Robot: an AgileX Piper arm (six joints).
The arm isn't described. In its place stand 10 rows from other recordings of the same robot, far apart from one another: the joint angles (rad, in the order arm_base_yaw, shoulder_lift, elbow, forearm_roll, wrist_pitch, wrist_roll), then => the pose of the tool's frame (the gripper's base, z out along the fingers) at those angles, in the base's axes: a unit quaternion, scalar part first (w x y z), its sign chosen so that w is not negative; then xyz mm.
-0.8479, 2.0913, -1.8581, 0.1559, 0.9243, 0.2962 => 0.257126 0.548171 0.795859 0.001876 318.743 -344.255 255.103
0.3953, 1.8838, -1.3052, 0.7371, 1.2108, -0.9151 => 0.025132 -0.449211 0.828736 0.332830 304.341 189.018 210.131
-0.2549, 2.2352, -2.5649, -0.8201, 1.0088, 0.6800 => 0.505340 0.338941 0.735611 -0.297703 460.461 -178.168 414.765
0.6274, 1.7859, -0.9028, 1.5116, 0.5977, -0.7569 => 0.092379 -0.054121 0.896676 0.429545 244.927 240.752 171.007
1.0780, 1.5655, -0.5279, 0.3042, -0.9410, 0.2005 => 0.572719 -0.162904 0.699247 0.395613 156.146 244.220 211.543
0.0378, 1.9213, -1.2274, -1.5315, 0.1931, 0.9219 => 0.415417 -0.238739 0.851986 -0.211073 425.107 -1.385 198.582
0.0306, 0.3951, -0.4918, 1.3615, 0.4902, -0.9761 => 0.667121 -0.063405 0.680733 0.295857 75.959 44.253 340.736
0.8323, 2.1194, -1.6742, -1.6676, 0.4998, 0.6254 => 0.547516 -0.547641 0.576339 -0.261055 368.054 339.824 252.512
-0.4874, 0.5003, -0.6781, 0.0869, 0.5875, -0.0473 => 0.573857 0.191856 0.787813 -0.115021 84.425 -39.795 350.582
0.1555, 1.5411, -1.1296, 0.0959, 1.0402, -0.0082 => 0.099360 -0.061427 0.991840 0.051069 288.947 52.904 258.634
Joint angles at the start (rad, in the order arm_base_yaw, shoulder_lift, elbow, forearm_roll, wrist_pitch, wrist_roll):
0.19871, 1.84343, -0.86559, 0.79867, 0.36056, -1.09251
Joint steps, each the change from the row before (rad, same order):
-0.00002, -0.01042, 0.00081, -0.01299, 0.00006, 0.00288
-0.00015, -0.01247, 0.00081, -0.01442, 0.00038, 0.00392
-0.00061, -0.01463, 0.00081, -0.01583, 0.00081, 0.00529
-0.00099, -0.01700, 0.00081, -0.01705, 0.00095, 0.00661
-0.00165, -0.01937, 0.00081, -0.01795, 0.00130, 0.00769
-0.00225, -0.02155, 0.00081, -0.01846, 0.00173, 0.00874
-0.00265, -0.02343, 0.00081, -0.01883, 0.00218, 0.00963
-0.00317, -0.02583, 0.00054, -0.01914, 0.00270, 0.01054
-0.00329, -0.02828, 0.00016, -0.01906, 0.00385, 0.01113
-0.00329, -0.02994, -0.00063, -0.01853, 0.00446, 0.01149
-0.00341, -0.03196, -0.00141, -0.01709, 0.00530, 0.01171
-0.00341, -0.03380, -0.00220, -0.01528, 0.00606, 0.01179
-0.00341, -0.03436, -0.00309, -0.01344, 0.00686, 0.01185
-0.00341, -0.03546, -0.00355, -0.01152, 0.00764, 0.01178
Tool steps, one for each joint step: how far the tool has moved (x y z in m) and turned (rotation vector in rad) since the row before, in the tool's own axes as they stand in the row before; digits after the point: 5 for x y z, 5 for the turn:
-0.00092, 0.00017, -0.00292, 0.00510, -0.00470, -0.01167
-0.00114, 0.00017, -0.00352, 0.00589, -0.00597, -0.01233
-0.00134, 0.00007, -0.00417, 0.00683, -0.00729, -0.01236
-0.00158, -0.00002, -0.00488, 0.00810, -0.00896, -0.01237
-0.00178, -0.00019, -0.00562, 0.00933, -0.01062, -0.01205
-0.00195, -0.00033, -0.00629, 0.01039, -0.01215, -0.01139
-0.00208, -0.00042, -0.00686, 0.01126, -0.01340, -0.01086
-0.00234, -0.00056, -0.00762, 0.01248, -0.01531, -0.01031
-0.00264, -0.00055, -0.00837, 0.01300, -0.01711, -0.01009
-0.00300, -0.00058, -0.00894, 0.01373, -0.01896, -0.00969
-0.00340, -0.00061, -0.00963, 0.01431, -0.02126, -0.00856
-0.00379, -0.00059, -0.01027, 0.01474, -0.02356, -0.00731
-0.00405, -0.00059, -0.01056, 0.01460, -0.02480, -0.00583
-0.00426, -0.00051, -0.01096, 0.01444, -0.02618, -0.00448

